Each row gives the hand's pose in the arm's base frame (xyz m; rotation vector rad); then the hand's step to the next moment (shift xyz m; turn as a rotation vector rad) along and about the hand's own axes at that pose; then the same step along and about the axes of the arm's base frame.
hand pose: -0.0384 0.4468 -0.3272 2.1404 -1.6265 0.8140
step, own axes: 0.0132 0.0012 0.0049 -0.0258 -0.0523 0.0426
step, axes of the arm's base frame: 0.0025 -0.0133 0.0042 0.0553 0.0105 -0.0452
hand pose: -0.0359 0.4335 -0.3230 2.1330 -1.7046 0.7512
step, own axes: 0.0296 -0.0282 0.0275 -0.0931 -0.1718 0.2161
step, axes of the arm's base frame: 0.0375 -0.0318 -0.0031 0.1962 0.0000 -0.2154
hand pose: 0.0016 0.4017 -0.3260 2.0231 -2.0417 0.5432
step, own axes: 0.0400 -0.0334 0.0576 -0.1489 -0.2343 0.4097
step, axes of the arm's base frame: 0.0379 -0.0594 -0.0326 0.2802 -0.0265 -0.4071
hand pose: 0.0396 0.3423 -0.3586 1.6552 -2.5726 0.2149
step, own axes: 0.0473 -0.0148 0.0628 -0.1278 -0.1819 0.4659
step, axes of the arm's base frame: -0.0054 -0.0585 -0.0543 0.2245 -0.0329 -0.4637
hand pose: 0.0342 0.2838 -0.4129 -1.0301 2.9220 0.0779
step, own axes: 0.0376 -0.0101 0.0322 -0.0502 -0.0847 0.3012
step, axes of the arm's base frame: -0.0222 -0.0294 -0.0346 0.0992 -0.0160 -0.3005
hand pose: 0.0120 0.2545 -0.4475 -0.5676 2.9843 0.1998
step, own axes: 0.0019 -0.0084 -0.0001 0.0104 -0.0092 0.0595
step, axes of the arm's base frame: 0.0014 -0.0084 -0.0011 -0.0020 -0.0035 -0.0610
